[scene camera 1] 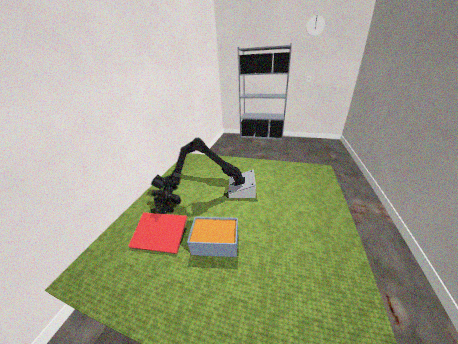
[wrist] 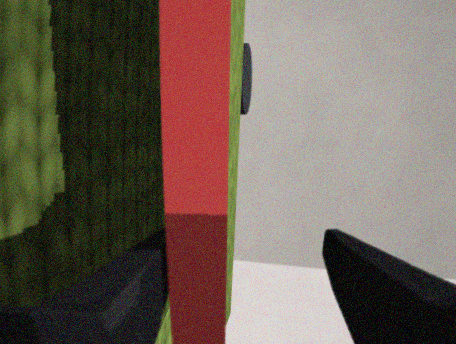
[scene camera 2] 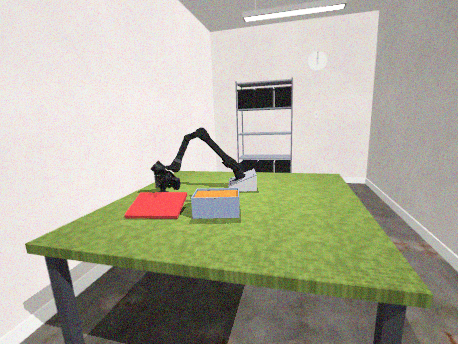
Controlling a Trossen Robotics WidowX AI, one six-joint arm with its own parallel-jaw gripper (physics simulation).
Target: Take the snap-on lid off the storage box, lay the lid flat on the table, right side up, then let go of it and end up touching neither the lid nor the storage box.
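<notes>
The red lid (scene camera 1: 158,233) (scene camera 2: 156,205) (wrist: 196,110) lies flat on the green table (scene camera 1: 290,280) (scene camera 2: 300,240), smooth face up, left of the storage box. The blue-grey storage box (scene camera 1: 213,249) (scene camera 2: 215,207) stands upright and uncovered, with an orange surface showing inside. My gripper (scene camera 1: 160,212) (scene camera 2: 162,190) (wrist: 249,241) is at the lid's far edge, its fingers parted. In the wrist view the lid's edge stands between the fingers, close against the left one, with a wide gap to the right one. Whether the left finger touches the lid cannot be told.
The arm's light grey base (scene camera 1: 243,186) (scene camera 2: 245,181) stands on the table behind the box. A white wall (scene camera 1: 100,100) (scene camera 2: 100,90) runs along the left side. A metal shelf rack (scene camera 1: 240,95) (scene camera 2: 237,122) stands at the far wall.
</notes>
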